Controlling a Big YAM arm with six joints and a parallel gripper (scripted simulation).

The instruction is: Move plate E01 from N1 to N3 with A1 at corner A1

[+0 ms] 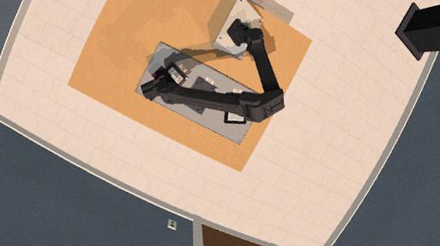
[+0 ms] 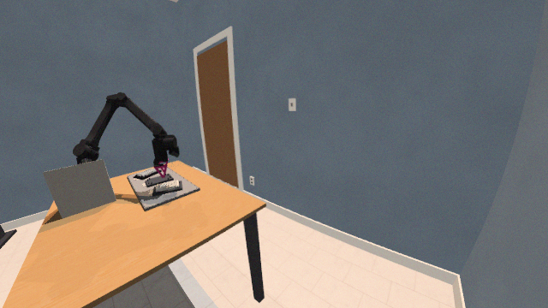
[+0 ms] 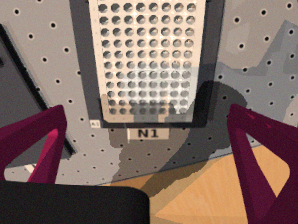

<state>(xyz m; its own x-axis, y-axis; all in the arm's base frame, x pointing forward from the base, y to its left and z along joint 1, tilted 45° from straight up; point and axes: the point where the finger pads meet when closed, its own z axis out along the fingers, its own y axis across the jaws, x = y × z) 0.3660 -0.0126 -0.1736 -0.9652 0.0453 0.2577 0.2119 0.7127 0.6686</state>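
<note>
Now: the dark plate nest N1 90 mm below my hand. The rest, counted from my hand: dark landing nest N3 (180 mm to the left, 90 mm below, 20 mm behind); then label N1 (100 mm below, 90 mm behind, 20 mm to the left).
</note>
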